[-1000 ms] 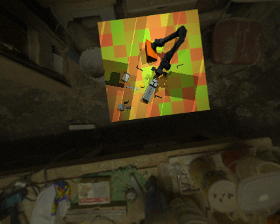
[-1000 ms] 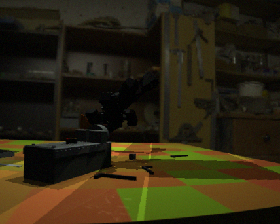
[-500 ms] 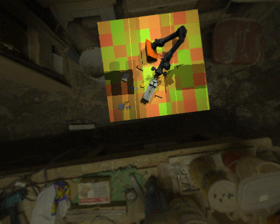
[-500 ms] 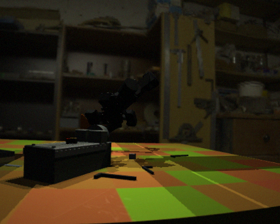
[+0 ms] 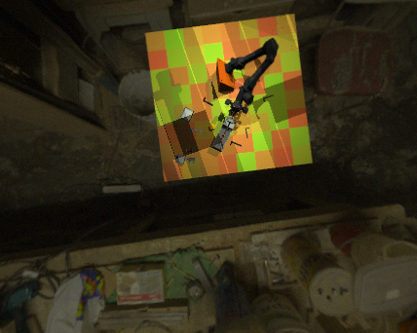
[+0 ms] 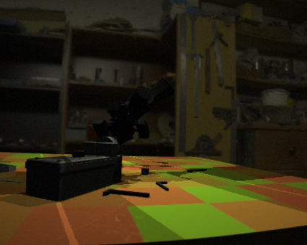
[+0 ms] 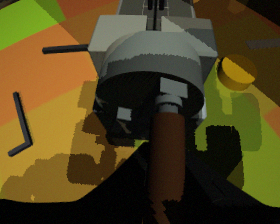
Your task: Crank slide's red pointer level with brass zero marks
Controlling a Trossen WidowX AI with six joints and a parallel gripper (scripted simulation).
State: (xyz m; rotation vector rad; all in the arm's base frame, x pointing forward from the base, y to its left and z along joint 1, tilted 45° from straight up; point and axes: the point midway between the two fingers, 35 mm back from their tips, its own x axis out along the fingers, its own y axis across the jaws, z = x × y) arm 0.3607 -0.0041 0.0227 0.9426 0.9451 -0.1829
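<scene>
My gripper tip is now 80 mm past the small cube, 120 mm to the right of it and 80 mm above it. From my gripper tip the other things lie so: yellow disc 50 mm ahead, 160 mm to the right, 80 mm below; then brown crank handle 10 mm behind, 10 mm to the left, 30 mm above; then red pointer 170 mm ahead, 90 mm to the right, 10 mm below.
</scene>
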